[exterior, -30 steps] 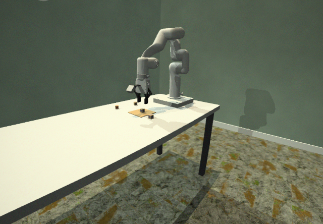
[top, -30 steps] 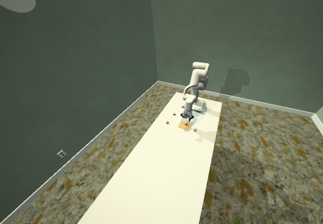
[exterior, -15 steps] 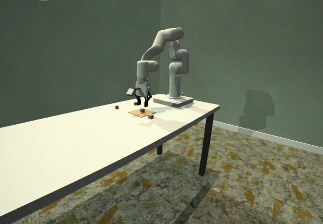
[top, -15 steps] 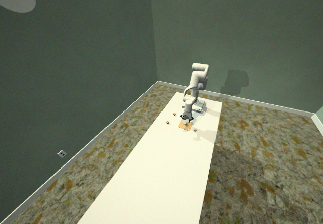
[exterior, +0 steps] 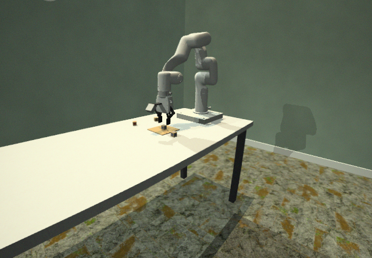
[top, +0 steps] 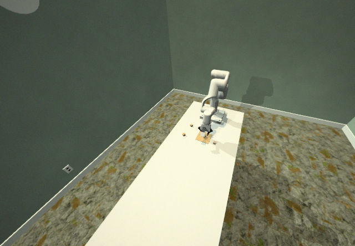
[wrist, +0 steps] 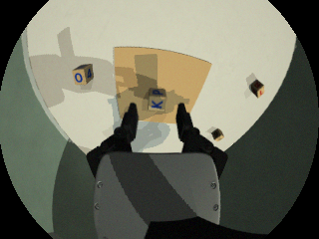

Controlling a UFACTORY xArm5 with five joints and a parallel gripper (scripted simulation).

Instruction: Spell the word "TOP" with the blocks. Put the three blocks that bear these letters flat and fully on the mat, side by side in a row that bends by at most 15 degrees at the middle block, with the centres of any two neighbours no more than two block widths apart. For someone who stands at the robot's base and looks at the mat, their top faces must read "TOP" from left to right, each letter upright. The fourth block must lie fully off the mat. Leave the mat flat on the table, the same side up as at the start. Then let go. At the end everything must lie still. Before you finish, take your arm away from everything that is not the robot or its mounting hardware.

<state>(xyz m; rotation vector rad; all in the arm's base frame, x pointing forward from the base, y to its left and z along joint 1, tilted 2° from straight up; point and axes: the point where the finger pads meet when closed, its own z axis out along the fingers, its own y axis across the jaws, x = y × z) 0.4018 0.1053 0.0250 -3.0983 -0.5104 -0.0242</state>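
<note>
Right now the tan mat is 10 mm ahead of my hand and 50 mm below it.
</note>
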